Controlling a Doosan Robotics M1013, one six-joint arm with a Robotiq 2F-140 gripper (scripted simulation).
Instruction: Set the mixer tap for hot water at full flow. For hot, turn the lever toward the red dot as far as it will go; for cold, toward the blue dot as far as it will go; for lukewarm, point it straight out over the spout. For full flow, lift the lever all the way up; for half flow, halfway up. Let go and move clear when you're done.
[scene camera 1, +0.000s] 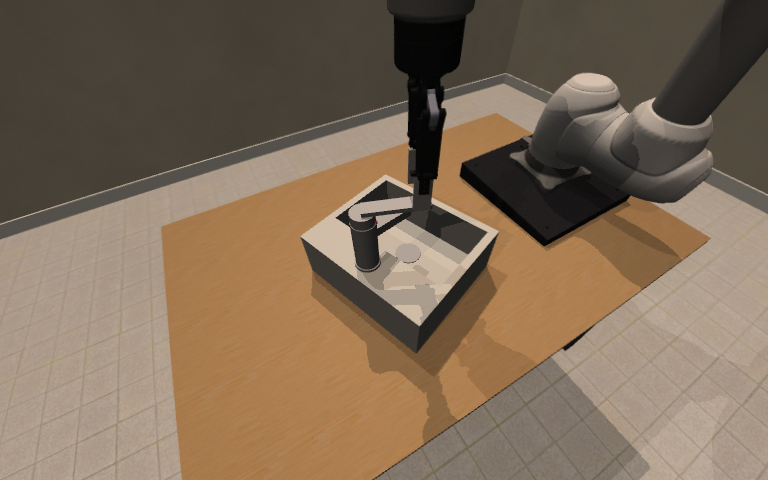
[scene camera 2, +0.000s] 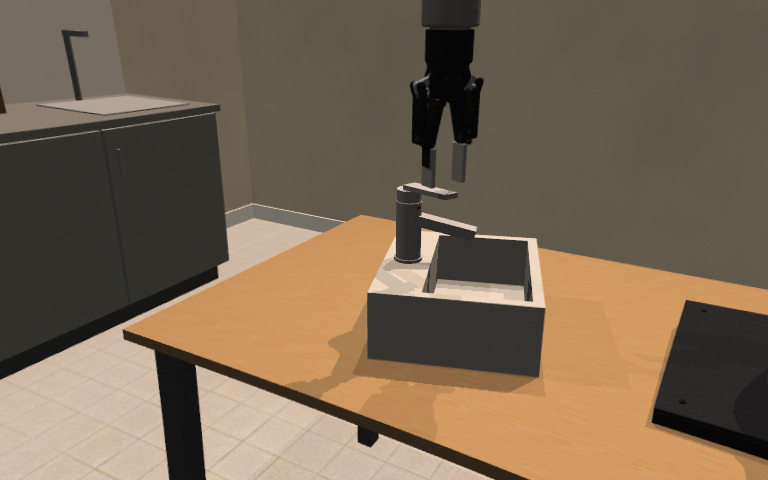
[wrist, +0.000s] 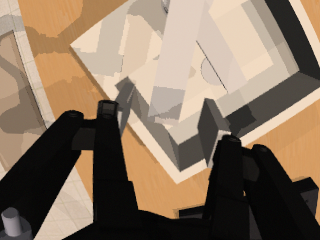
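My gripper (scene camera 1: 418, 194) is there for me to see, and you'd also find the gripper (scene camera 2: 443, 183), and again the gripper (wrist: 166, 106). There's a flat lever (scene camera 1: 405, 204) as well. And I can see a square sink basin (scene camera 2: 405, 325), with the same square sink basin (scene camera 1: 429, 260) showing there too, and the square sink basin (wrist: 270, 49) once more.
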